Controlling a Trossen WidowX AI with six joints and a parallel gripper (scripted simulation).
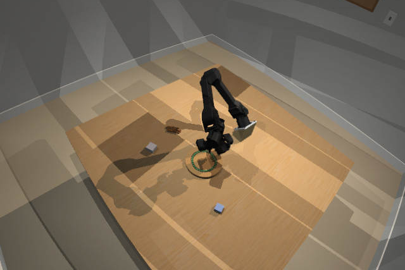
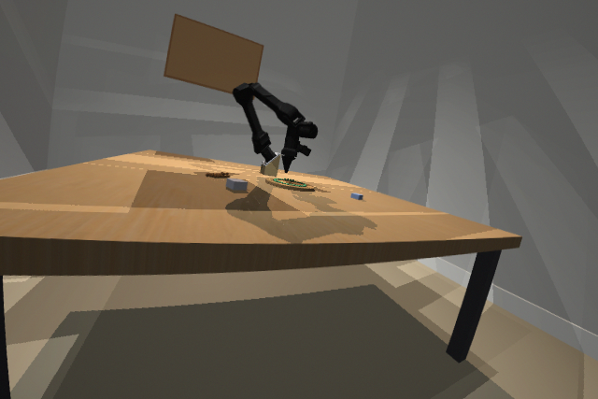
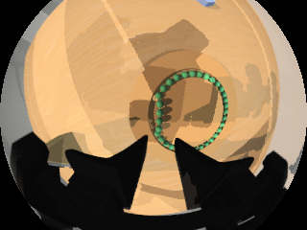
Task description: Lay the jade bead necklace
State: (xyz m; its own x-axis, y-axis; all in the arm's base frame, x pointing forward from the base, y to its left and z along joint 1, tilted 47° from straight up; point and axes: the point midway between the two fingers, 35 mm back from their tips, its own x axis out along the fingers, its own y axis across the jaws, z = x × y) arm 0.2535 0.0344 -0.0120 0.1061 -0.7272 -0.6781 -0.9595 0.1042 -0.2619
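Right now my gripper tip is 6 cm short of the round wooden bead board, 1 cm to the right of it and 4 cm above it. From my gripper tip the other things lie so: blue block 15 cm ahead, 27 cm to the left, 4 cm below; pale grey block 26 cm ahead, 20 cm to the right, 3 cm below.
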